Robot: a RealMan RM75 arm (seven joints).
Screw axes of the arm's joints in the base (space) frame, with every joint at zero. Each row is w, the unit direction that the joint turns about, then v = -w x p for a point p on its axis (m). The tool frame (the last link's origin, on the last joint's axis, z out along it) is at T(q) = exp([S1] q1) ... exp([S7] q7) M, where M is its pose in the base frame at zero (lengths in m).
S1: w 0 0 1 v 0.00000 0.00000 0.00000
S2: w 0 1 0 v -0.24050 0.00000 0.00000
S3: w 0 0 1 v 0.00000 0.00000 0.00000
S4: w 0 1 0 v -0.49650 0.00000 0.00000
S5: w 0 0 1 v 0.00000 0.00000 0.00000
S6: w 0 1 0 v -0.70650 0.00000 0.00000
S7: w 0 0 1 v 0.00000 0.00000 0.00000
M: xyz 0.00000 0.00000 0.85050 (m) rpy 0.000 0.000 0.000 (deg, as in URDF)
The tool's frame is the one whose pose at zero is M.
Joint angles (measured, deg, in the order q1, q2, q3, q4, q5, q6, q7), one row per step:
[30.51 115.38 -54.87 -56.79 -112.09 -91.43 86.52]
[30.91 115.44 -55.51 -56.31 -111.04 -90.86 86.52]
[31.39 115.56 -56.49 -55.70 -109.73 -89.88 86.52]
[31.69 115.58 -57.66 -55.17 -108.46 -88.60 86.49]
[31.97 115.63 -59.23 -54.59 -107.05 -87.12 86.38]
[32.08 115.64 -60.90 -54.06 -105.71 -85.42 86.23]
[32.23 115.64 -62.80 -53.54 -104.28 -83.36 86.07]
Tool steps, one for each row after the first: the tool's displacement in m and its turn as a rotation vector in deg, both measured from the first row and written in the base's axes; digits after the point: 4 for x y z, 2 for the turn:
[-0.0042 0.0019 -0.0024 -0.02 0.80 0.34]
[-0.0093 0.0045 -0.0062 0.03 1.70 0.68]
[-0.0131 0.0070 -0.0096 0.30 2.29 0.87]
[-0.0173 0.0093 -0.0144 0.44 2.82 1.15]
[-0.0201 0.0113 -0.0191 0.75 3.12 1.23]
[-0.0231 0.0139 -0.0242 1.24 3.32 1.30]

